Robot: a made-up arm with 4 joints.
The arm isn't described. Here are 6 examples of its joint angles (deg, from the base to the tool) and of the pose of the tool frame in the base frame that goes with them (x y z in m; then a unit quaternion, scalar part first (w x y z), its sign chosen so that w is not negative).
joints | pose
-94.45 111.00 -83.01 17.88 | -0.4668 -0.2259 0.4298 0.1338 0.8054 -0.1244 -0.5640
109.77 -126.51 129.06 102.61 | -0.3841 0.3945 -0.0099 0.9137 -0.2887 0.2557 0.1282
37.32 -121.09 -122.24 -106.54 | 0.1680 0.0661 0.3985 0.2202 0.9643 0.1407 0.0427
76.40 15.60 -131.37 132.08 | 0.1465 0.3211 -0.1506 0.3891 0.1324 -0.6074 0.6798
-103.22 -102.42 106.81 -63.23 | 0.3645 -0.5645 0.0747 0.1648 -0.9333 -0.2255 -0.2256
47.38 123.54 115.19 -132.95 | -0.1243 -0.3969 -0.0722 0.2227 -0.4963 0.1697 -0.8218
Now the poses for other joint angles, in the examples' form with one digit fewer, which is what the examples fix.
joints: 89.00 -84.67 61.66 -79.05
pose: 0.074 0.810 0.284 0.104 -0.231 -0.965 -0.067
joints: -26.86 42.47 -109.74 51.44
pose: -0.554 0.110 0.127 0.397 -0.891 0.220 0.029
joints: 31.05 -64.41 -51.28 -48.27
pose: 0.118 0.580 0.187 0.465 -0.614 -0.608 -0.192
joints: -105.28 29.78 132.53 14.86
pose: 0.395 -0.012 0.568 0.320 0.429 0.814 0.224
